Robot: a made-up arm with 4 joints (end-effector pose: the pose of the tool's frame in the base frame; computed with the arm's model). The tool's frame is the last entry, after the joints. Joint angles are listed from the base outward.
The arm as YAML. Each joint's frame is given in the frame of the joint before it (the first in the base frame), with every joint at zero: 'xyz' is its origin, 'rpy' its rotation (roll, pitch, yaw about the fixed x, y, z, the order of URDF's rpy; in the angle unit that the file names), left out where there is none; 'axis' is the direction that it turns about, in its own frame. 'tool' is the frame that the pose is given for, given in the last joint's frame.
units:
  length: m
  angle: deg
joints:
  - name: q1
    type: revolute
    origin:
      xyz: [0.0, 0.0, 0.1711]
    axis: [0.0, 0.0, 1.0]
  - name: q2
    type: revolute
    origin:
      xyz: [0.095, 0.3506, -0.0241]
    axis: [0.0, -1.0, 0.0]
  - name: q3
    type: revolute
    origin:
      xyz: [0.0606, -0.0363, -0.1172]
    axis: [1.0, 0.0, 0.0]
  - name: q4
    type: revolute
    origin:
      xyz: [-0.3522, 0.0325, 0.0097]
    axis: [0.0, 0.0, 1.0]
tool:
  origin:
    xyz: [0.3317, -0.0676, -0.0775]
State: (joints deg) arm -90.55 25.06 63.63 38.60
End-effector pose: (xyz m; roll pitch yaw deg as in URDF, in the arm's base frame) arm 0.4570 -0.0999 0.1692 42.60 -56.86 -60.09
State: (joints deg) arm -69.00 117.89 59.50 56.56
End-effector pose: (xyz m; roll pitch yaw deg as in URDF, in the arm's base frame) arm 0.4935 0.1398 0.0620 -103.90 -8.67 85.63
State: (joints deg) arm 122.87 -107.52 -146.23 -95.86
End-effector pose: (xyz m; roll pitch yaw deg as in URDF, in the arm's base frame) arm -0.6030 -0.0215 0.4912 -75.47 3.96 178.86
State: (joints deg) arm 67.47 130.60 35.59 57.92
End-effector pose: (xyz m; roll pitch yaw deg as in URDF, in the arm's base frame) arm -0.4813 0.3523 0.1098 -122.07 -4.72 -156.27
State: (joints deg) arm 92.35 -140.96 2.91 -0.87
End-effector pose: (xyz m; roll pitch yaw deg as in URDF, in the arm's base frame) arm -0.2753 -0.0644 0.2676 -176.39 38.99 -86.53
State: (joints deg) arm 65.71 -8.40 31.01 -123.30
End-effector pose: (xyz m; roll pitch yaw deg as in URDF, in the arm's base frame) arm -0.3498 -0.3586 -0.0548 -25.36 20.23 -64.52
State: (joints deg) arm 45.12 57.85 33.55 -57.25
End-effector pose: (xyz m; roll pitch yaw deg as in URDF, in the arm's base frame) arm 0.1187 0.2834 -0.1718 63.02 -12.16 -0.69
